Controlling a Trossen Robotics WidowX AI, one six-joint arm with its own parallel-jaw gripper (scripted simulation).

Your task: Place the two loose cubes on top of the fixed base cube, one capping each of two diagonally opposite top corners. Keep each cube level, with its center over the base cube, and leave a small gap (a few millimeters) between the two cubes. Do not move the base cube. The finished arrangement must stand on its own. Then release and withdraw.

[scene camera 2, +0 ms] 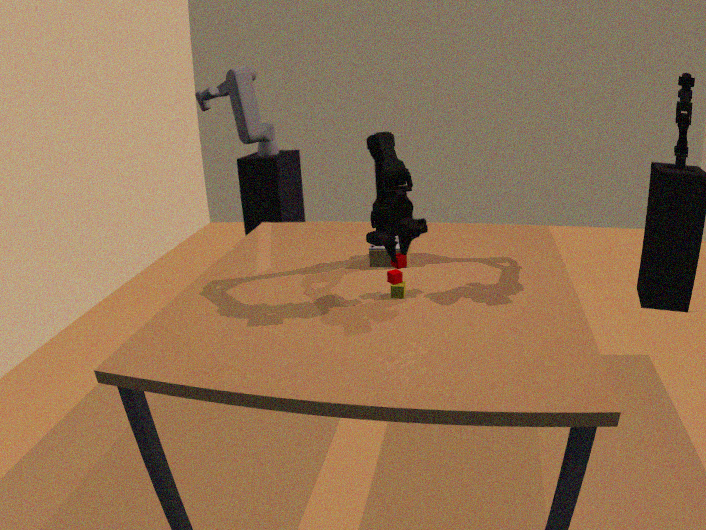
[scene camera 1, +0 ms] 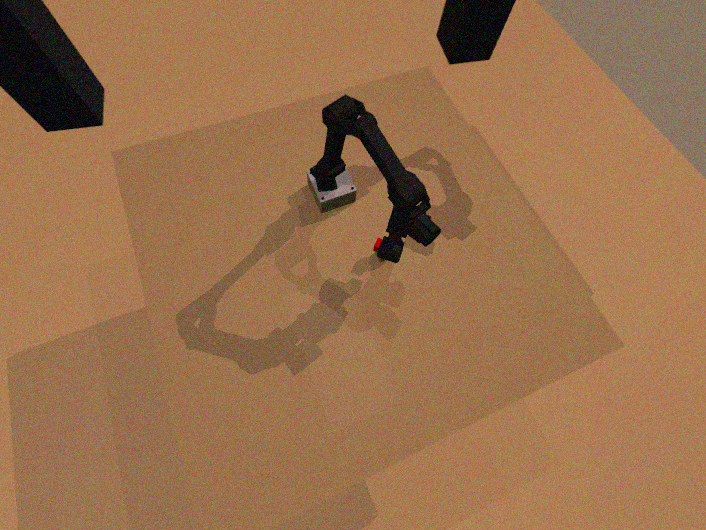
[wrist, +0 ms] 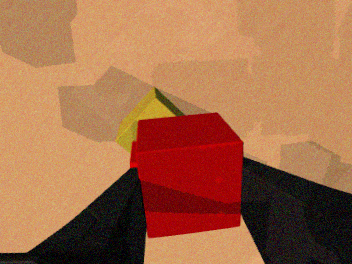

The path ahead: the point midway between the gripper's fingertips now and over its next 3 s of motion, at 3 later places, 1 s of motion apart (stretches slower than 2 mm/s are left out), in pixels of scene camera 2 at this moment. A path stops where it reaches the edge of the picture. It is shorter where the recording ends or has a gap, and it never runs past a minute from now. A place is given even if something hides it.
My gripper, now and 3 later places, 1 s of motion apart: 398,260; 401,272; 402,279; 401,263
